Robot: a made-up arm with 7 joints. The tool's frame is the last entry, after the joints.
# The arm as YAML. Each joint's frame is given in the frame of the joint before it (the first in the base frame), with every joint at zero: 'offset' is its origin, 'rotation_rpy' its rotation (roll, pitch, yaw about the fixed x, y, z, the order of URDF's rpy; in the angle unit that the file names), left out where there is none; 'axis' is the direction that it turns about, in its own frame. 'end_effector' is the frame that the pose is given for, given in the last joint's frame.
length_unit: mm
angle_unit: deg
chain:
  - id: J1
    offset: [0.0, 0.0, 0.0]
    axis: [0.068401, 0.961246, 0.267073]
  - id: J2
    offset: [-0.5, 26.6, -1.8]
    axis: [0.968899, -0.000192, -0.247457]
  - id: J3
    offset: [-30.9, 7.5, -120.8]
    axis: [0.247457, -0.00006, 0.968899]
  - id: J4
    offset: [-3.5, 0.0, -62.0]
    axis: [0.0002, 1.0, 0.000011]
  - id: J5
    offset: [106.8, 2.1, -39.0]
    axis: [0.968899, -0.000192, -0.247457]
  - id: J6
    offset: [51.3, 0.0, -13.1]
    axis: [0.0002, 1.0, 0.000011]
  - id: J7
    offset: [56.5, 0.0, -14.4]
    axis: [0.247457, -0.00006, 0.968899]
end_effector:
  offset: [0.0, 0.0, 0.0]
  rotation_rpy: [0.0, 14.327, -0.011]
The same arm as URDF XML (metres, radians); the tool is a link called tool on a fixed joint. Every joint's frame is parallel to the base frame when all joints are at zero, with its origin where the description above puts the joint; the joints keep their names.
<robot name="arm">
<joint name="tool_fixed" type="fixed"><parent link="link7"/><child link="tool"/><origin xyz="0.0000 0.0000 0.0000" rpy="0.0000 0.2501 -0.0002"/></joint>
<joint name="J7" type="continuous"><parent link="link6"/><child link="link7"/><origin xyz="0.0565 0.0000 -0.0144" rpy="0.0000 0.0000 0.0000"/><axis xyz="0.247497 -0.0001 0.968889"/></joint>
<joint name="J6" type="continuous"><parent link="link5"/><child link="link6"/><origin xyz="0.0513 0.0000 -0.0131" rpy="0.0000 0.0000 0.0000"/><axis xyz="0.0002 1 0"/></joint>
<joint name="J5" type="continuous"><parent link="link4"/><child link="link5"/><origin xyz="0.1068 0.0021 -0.0390" rpy="0.0000 0.0000 0.0000"/><axis xyz="0.968889 -0.0002 -0.247497"/></joint>
<joint name="J4" type="continuous"><parent link="link3"/><child link="link4"/><origin xyz="-0.0035 0.0000 -0.0620" rpy="0.0000 0.0000 0.0000"/><axis xyz="0.0002 1 0"/></joint>
<joint name="J3" type="continuous"><parent link="link2"/><child link="link3"/><origin xyz="-0.0309 0.0075 -0.1208" rpy="0.0000 0.0000 0.0000"/><axis xyz="0.247497 -0.0001 0.968889"/></joint>
<joint name="J2" type="continuous"><parent link="link1"/><child link="link2"/><origin xyz="-0.0005 0.0266 -0.0018" rpy="0.0000 0.0000 0.0000"/><axis xyz="0.968889 -0.0002 -0.247497"/></joint>
<joint name="J1" type="continuous"><parent link="base_link"/><child link="link1"/><origin xyz="0.0000 0.0000 0.0000" rpy="0.0000 0.0000 0.0000"/><axis xyz="0.068403 0.961235 0.26711"/></joint>
<link name="base_link"/>
<link name="link1"/>
<link name="link2"/>
<link name="link3"/>
<link name="link4"/>
<link name="link5"/>
<link name="link6"/>
<link name="link7"/>
<link name="tool"/>
</robot>

